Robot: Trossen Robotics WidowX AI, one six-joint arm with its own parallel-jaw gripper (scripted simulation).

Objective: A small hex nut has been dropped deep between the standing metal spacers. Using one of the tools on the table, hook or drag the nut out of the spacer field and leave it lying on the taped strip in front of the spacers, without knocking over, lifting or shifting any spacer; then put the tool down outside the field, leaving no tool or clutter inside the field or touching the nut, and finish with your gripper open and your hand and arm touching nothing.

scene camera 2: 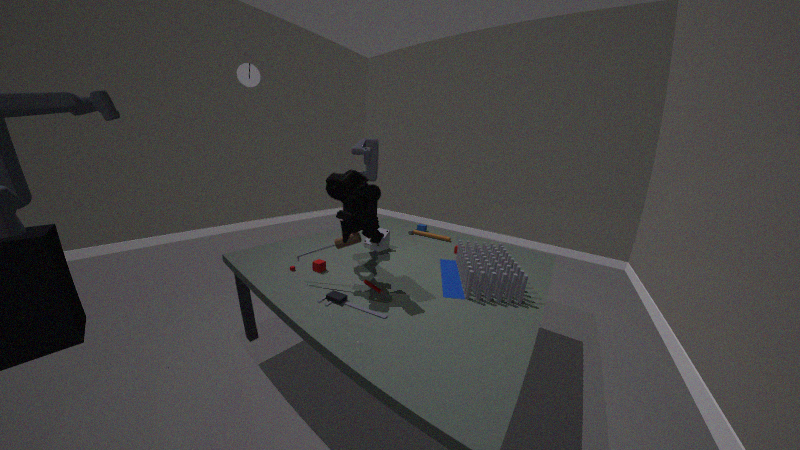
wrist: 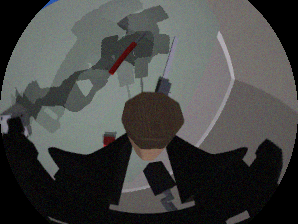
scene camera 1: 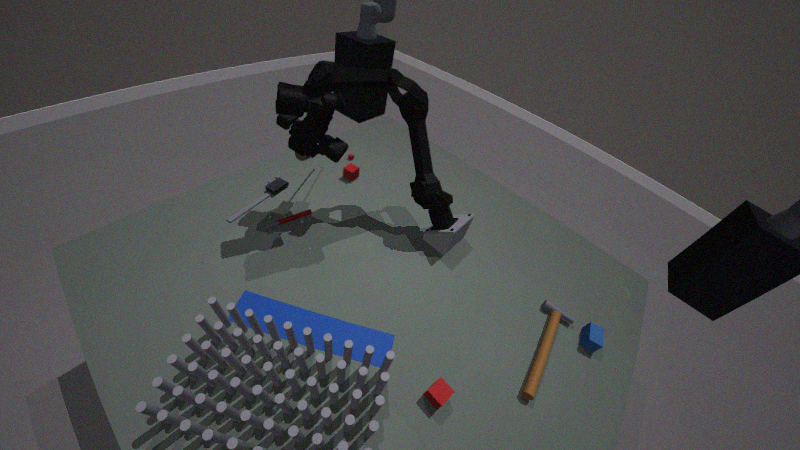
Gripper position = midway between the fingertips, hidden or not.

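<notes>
My gripper (scene camera 1: 306,152), hammer (scene camera 1: 530,388), blue taped strip (scene camera 1: 341,331). My gripper (scene camera 2: 346,243), blue taped strip (scene camera 2: 451,285). My gripper (wrist: 149,134), holding a wire hook tool (wrist: 151,120). Hammer out of frame in the wrist view.
</notes>
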